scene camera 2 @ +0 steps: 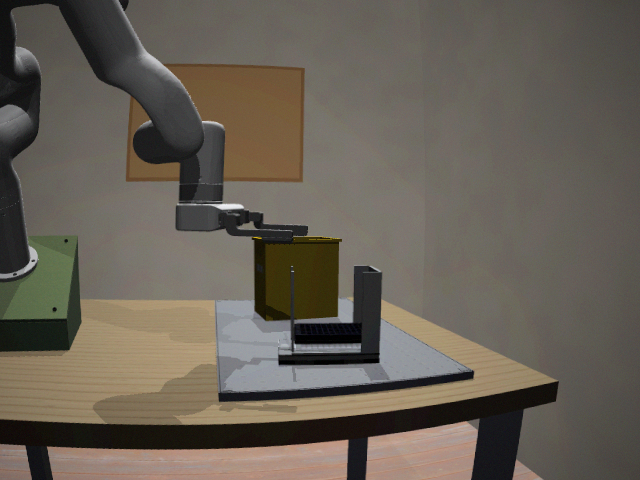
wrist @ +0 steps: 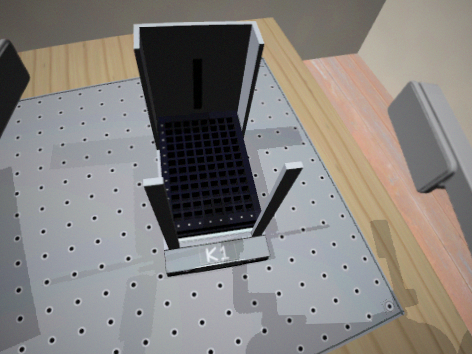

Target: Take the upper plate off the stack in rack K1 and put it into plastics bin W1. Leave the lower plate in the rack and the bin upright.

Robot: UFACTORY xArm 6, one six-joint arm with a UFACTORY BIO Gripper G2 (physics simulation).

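Frame: origin at the arm's base, x ahead, y left, z up, level; millimetres.
Where they show: hand at its tool point: [scene camera 2: 287, 233] [wrist: 222, 116]; arm's base at its link origin: [scene camera 2: 9, 263].
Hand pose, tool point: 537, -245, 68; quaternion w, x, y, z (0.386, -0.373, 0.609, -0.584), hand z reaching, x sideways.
Things, the pixels of their top centre, and the offset from my tool point, as dx, dy, dz. Level surfaces: height alone.
- Rack K1 at its top centre: [wrist: 211, 95] [scene camera 2: 327, 268] +61, -24, -56
- black upper plate at its top centre: [wrist: 206, 163] [scene camera 2: 333, 328] +70, -27, -155
- yellow bin at its top centre: [scene camera 2: 295, 238] +107, +322, -22
- grey perforated board at its surface level: dz -202
- wooden table at its surface level: dz -215
Rack K1 [scene camera 2: 371, 310] [wrist: 180, 264] stands upright on the perforated board, with a tall back wall and two slim front posts. The black upper plate [scene camera 2: 328, 332] [wrist: 205, 172] with square wells lies flat inside it. The pale, clear lower plate [scene camera 2: 328, 347] [wrist: 215, 236] shows as a thin layer under it. The yellow bin [scene camera 2: 300, 281], taken as W1, stands upright behind the rack in the scene view; its inside is hidden. My gripper [scene camera 2: 299, 233] [wrist: 217, 112] is open and empty, its fingers level, well above the plates and to the left of the rack's back wall in the scene view.
The grey perforated board [scene camera 2: 242, 372] [wrist: 100, 320] lies on the wooden table [scene camera 2: 155, 361] [wrist: 80, 65]. The rack's back wall and front posts rise well above the black plate. The green robot base [scene camera 2: 38, 330] is at the left.
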